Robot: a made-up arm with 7 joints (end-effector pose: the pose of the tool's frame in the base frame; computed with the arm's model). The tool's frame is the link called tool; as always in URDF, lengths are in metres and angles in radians. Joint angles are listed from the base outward.
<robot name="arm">
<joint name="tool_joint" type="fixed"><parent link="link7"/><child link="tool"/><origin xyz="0 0 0" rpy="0 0.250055 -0.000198"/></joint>
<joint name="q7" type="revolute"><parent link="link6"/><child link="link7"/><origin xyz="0.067 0 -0.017"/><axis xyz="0.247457 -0.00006 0.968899"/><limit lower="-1.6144" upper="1.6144" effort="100" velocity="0.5"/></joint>
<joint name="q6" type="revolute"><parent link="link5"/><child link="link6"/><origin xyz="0.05 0 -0.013"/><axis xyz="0.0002 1 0.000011"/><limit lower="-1.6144" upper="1.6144" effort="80" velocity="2.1"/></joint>
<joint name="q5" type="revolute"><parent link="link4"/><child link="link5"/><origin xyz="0.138 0.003 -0.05"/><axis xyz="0.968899 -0.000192 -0.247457"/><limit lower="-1.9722" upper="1.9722" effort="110" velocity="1.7"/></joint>
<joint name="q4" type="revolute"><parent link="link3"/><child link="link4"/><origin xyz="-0.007 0 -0.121"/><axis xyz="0.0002 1 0.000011"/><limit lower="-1.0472" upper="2.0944" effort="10" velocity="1.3"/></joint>
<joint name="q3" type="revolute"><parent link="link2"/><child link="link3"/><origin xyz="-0.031 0.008 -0.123"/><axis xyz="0.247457 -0.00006 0.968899"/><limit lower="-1.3" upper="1.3" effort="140" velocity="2.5"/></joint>
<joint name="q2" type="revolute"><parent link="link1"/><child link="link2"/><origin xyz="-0.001 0.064 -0.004"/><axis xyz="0.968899 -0.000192 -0.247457"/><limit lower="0" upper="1.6" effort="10" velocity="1.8"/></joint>
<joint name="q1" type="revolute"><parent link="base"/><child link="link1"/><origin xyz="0 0 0"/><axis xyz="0.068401 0.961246 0.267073"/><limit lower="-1.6" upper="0.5" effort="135" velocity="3"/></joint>
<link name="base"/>
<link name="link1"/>
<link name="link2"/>
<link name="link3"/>
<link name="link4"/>
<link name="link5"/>
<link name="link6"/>
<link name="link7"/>
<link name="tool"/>
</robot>
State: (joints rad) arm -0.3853 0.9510 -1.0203 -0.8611 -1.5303 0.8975 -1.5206
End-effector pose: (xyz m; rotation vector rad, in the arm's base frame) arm 0.0822 0.0079 -0.1877 1.3449 -0.9698 2.4466
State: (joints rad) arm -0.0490 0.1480 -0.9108 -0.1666 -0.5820 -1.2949 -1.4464
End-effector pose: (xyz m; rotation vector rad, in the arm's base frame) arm 0.1291 -0.0611 -0.2243 -0.2544 -1.4401 -1.5761
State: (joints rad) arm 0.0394 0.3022 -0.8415 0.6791 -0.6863 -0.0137 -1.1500
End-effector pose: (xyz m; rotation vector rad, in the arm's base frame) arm 0.0152 0.0435 -0.4793 -0.8410 1.0332 -1.3824
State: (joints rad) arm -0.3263 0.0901 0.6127 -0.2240 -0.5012 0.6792 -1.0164
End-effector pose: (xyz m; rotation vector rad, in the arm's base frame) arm 0.2744 0.2141 -0.2165 -0.5513 -0.0368 -0.7129
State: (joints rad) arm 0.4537 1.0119 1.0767 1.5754 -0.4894 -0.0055 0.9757
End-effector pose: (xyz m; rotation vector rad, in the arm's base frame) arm -0.2206 0.4966 -0.1753 0.6468 0.9659 2.6578
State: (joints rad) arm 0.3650 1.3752 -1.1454 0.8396 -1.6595 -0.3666 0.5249
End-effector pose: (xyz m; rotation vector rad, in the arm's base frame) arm -0.0946 0.4818 -0.2352 0.8783 1.2130 1.0327
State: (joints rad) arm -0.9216 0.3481 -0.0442 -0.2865 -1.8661 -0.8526 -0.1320
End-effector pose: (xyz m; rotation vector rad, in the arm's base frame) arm 0.3557 0.0970 0.0216 -1.7230 -1.1595 -0.4092
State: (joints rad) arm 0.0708 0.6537 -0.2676 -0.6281 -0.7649 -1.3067 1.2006
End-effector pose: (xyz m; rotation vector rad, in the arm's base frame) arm 0.1508 0.1299 -0.1255 -1.2289 -0.7237 0.7145
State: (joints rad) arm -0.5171 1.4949 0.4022 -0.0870 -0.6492 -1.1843 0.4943
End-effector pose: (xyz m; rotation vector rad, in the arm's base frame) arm 0.2067 0.2374 0.1696 0.3389 -1.9280 -0.0843
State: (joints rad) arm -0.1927 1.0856 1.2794 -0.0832 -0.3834 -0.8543 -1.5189
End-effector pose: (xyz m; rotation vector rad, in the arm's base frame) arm 0.0821 0.3550 0.1349 1.8710 -0.4754 -0.4674
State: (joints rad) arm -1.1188 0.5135 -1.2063 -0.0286 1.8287 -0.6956 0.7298
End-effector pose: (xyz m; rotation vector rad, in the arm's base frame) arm 0.2905 -0.1029 -0.2048 1.3877 -2.3920 -1.2508
